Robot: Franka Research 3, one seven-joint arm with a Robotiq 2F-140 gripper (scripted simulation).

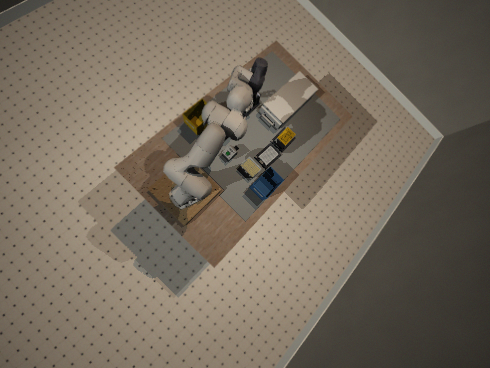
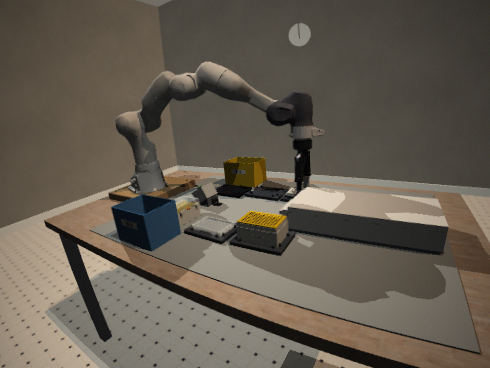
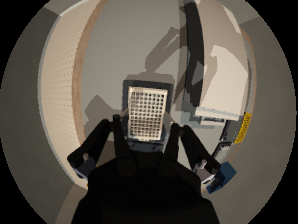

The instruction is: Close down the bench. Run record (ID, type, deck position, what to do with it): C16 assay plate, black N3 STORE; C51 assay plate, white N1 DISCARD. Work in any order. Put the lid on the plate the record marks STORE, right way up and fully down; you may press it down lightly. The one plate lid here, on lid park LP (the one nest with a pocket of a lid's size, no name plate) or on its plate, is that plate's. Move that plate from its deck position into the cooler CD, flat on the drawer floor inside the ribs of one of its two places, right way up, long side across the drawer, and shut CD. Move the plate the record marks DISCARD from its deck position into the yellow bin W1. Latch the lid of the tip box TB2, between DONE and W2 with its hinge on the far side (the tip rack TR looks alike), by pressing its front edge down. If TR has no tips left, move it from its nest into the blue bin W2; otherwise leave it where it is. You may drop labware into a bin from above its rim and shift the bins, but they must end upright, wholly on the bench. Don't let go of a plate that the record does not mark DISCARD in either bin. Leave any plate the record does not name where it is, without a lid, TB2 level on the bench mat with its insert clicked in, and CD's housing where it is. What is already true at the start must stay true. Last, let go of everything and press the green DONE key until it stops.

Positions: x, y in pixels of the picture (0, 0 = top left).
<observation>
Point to a cooler CD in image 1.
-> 292, 96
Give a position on a cooler CD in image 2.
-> At 417, 223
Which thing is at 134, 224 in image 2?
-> A blue bin W2.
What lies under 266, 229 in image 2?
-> A tip rack TR.
</observation>
